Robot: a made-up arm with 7 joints.
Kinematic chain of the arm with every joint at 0, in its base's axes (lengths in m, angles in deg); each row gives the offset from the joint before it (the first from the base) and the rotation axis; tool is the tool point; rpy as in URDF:
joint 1: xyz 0 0 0.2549 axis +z
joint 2: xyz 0 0 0 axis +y
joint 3: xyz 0 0 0.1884 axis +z
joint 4: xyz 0.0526 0 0 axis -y
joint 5: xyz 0.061 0 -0.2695 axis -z
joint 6: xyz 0 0 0 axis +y
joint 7: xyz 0.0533 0 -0.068 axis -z
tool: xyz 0 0 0 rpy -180 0 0
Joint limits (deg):
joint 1: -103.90..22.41
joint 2: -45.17..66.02
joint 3: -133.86..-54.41
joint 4: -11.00..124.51
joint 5: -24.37..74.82
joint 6: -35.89..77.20
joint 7: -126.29..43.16
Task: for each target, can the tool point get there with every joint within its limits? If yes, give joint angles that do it. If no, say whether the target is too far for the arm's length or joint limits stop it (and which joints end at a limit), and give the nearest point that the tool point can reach.
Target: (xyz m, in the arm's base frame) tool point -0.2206 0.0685 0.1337
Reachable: yes | joints -94.42 -19.33 -115.39 10.83 -13.24 -19.19 8.16
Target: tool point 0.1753 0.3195 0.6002
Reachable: no: joint limits stop it (at a limit: joint 1, joint 3, joint 4, joint 6) | nearest point -0.0330 0.3683 0.5976 | short by 0.214 m
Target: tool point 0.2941 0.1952 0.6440
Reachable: no: joint limits stop it (at a limit: joint 1, joint 2, joint 3, joint 4, joint 6) | nearest point 0.3437 0.0110 0.6269 | short by 0.192 m
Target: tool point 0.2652 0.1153 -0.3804
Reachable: no: too far | nearest point 0.0725 -0.0292 0.0742 | short by 0.514 m
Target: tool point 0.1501 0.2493 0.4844
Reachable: no: joint limits stop it (at a limit: joint 1, joint 2, joint 3, joint 5, joint 6) | nearest point -0.0087 0.1645 0.3569 | short by 0.221 m
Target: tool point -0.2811 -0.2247 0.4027
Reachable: yes | joints -11.30 8.51 -122.50 57.01 54.06 -27.31 -33.96
